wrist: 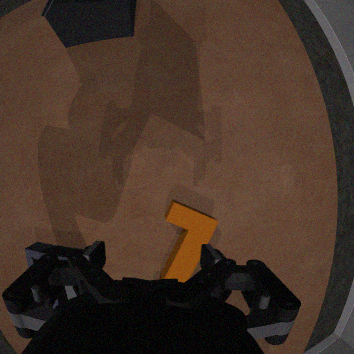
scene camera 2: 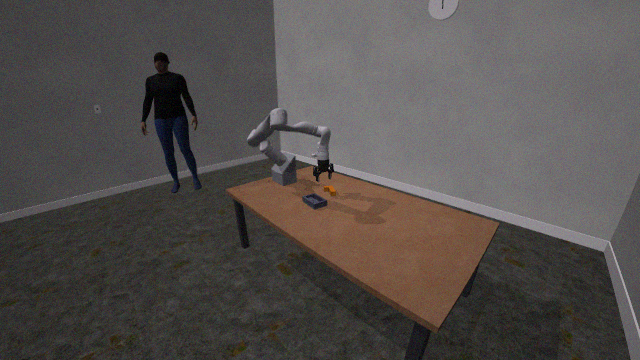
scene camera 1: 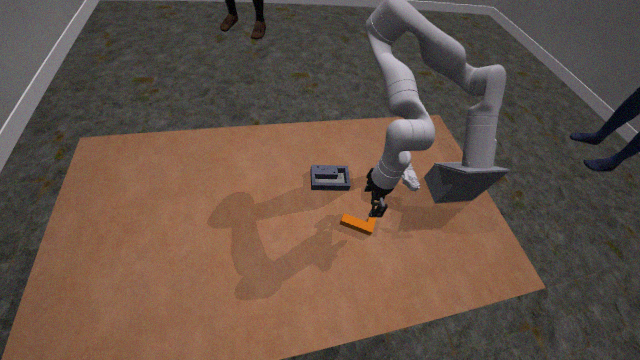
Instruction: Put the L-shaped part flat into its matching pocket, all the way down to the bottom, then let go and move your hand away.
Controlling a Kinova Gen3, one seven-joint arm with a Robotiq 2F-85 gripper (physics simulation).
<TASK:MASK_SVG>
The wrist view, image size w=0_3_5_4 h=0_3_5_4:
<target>gripper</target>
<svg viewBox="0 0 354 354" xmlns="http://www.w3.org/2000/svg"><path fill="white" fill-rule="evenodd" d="M2 292L3 301L18 334L23 338L31 338L20 354L264 354L255 339L264 337L266 342L273 345L283 343L301 304L300 300L261 260L249 259L246 261L246 265L237 265L235 260L226 258L220 250L213 248L210 243L201 244L201 269L185 282L178 281L177 278L147 280L136 277L122 277L121 280L113 280L102 269L105 263L104 241L95 240L78 254L69 255L67 260L58 260L58 256L54 253L41 255ZM231 290L241 290L250 309L249 314L244 315L239 308L224 302L231 293ZM72 285L77 296L60 302L53 309L52 305L62 290L63 285Z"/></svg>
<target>orange L-shaped part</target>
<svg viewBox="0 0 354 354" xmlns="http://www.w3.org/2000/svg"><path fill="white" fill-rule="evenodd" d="M171 199L164 214L165 220L183 228L159 274L159 279L177 278L178 281L185 282L189 279L200 258L201 244L208 243L218 220L211 215Z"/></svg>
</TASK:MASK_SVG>
